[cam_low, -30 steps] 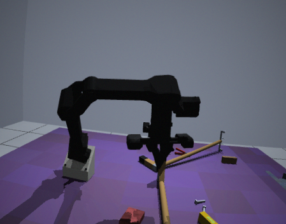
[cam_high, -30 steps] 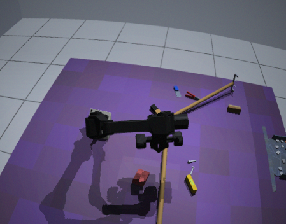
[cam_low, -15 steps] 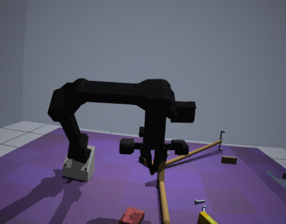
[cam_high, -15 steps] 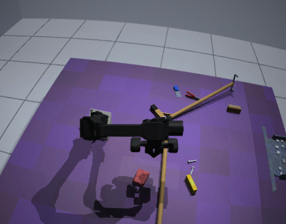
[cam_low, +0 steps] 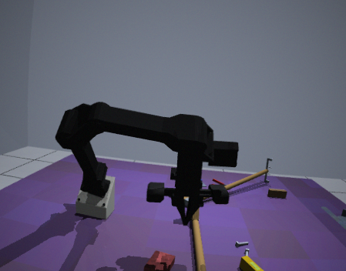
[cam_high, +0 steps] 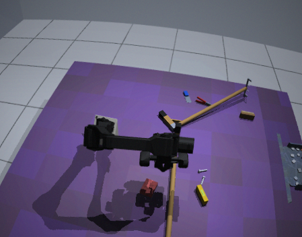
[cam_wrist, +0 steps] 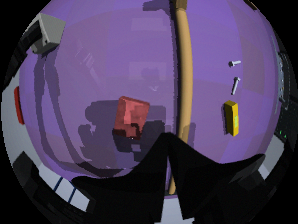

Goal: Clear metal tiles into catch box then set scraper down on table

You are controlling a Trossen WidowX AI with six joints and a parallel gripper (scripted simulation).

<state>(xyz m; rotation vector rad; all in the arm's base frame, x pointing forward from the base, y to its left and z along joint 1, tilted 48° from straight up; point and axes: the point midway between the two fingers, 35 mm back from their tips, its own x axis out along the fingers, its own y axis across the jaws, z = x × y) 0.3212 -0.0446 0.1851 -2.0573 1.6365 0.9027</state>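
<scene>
The long scraper is 6 cm ahead of my gripper tip, 2 cm to the right of it and 6 cm below it. The rest, counted from my gripper tip: red block: 5 cm behind, 4 cm to the right, 11 cm below; yellow block: 19 cm ahead, 9 cm below; blue item: 2 cm behind, 63 cm to the left, 11 cm below.
</scene>
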